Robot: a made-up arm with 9 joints. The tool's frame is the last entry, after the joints.
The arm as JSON. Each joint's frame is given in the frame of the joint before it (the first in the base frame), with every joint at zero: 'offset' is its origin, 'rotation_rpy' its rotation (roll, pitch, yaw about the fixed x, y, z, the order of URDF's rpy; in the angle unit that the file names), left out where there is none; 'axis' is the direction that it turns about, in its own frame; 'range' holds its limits. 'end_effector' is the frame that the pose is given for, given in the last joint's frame.
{
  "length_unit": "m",
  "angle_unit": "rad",
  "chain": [
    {
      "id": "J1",
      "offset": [
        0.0,
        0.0,
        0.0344
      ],
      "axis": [
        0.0,
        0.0,
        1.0
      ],
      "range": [
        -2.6,
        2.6
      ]
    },
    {
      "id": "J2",
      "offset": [
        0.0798,
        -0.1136,
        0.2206
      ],
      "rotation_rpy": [
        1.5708,
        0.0,
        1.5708
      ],
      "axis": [
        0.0,
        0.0,
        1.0
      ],
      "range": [
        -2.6,
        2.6
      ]
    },
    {
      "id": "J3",
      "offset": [
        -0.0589,
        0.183,
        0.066
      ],
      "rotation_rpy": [
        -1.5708,
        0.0,
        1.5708
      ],
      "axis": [
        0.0,
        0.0,
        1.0
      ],
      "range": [
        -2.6,
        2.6
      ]
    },
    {
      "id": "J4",
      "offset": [
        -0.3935,
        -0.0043,
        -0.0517
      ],
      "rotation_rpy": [
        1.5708,
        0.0,
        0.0
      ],
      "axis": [
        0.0,
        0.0,
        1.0
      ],
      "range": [
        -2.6,
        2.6
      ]
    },
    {
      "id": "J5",
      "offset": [
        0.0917,
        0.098,
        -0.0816
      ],
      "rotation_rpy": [
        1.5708,
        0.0,
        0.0
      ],
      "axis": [
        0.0,
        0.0,
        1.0
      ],
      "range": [
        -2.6,
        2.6
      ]
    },
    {
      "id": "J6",
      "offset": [
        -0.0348,
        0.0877,
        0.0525
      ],
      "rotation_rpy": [
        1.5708,
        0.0,
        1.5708
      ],
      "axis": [
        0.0,
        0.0,
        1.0
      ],
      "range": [
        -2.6,
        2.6
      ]
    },
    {
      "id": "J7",
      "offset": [
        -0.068,
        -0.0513,
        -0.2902
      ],
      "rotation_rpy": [
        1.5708,
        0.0,
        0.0
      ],
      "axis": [
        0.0,
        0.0,
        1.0
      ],
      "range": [
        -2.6,
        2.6
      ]
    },
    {
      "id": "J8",
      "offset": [
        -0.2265,
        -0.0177,
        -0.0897
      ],
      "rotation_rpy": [
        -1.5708,
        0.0,
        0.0
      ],
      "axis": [
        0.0,
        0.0,
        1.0
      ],
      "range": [
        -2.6,
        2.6
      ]
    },
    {
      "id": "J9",
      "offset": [
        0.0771,
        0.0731,
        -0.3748
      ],
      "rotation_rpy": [
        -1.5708,
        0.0,
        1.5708
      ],
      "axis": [
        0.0,
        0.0,
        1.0
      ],
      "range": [
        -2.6,
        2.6
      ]
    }
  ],
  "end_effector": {
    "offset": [
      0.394,
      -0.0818,
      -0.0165
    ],
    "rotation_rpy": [
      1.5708,
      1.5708,
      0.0
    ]
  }
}
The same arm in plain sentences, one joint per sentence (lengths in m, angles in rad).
The arm has nine revolute joints in a row. What follows holds with every joint at zero, and every direction is one of the base frame's. The first joint is mounted 0.0344 m along +z from the base frame's origin and rotates about +z, from -2.6 to 2.6 rad. The second joint is mounted 0.0798 m along +x and 0.1136 m along -y and 0.2206 m along +z from the first joint and rotates about +x, from -2.6 to 2.6 rad. The third joint is mounted 0.066 m along +x and 0.0589 m along -y and 0.183 m along +z from the second joint and rotates about -y, from -2.6 to 2.6 rad. The fourth joint is mounted 0.0043 m along +x and 0.0517 m along +y and 0.3935 m along -z from the third joint and rotates about +x, from -2.6 to 2.6 rad. The fifth joint is mounted 0.0816 m along -x and 0.098 m along -y and 0.0917 m along +z from the fourth joint and rotates about +y, from -2.6 to 2.6 rad. The sixth joint is mounted 0.0877 m along +x and 0.0525 m along +y and 0.0348 m along -z from the fifth joint and rotates about +z, from -2.6 to 2.6 rad. The seventh joint is mounted 0.068 m along -x and 0.0513 m along -y and 0.2902 m along -z from the sixth joint and rotates about -y, from -2.6 to 2.6 rad. The eighth joint is mounted 0.2265 m along -x and 0.0897 m along +y and 0.0177 m along -z from the seventh joint and rotates about +z, from -2.6 to 2.6 rad. The ninth joint is mounted 0.0771 m along +x and 0.0731 m along +y and 0.3748 m along -z from the eighth joint and rotates about -x, from -2.6 to 2.6 rad. The tool frame, which is the frame that the pose is given for, is mounted 0.0165 m along +x and 0.394 m along +y and 0.0818 m along +z from the ninth joint; its axes are the base frame's turned by roll 0, pitch 0 and yaw 0 rad (as in URDF: about the fixed x, then y, then z).
